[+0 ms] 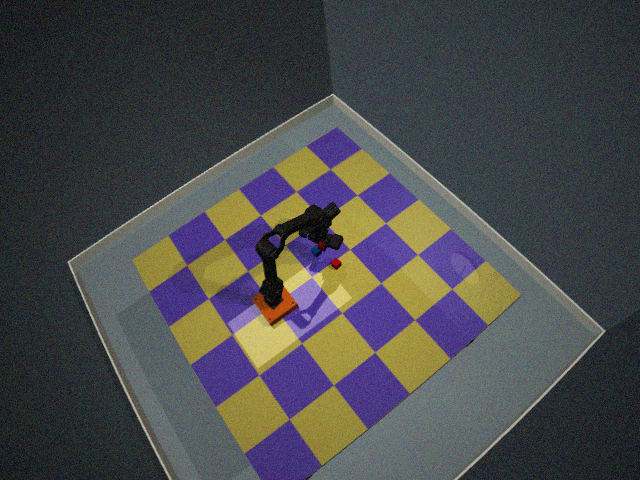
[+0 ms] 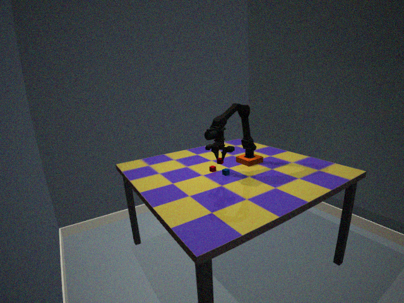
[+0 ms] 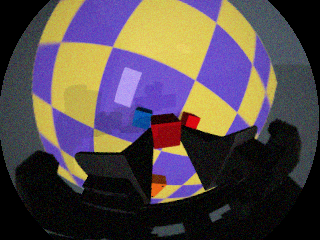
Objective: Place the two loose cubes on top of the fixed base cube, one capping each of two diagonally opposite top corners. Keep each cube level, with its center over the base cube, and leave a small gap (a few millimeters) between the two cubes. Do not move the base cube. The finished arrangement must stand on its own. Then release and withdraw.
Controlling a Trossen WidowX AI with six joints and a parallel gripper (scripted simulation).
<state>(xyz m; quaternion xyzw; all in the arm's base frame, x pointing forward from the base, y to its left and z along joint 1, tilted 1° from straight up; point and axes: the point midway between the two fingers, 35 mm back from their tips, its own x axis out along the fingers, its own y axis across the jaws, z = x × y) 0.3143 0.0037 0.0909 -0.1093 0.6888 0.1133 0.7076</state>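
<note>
Right now the blue cube is 8 cm below my gripper tip, 3 cm to the left of it and 2 cm behind it. From my gripper tip the other things lie so: red cube right at my gripper tip.
</note>
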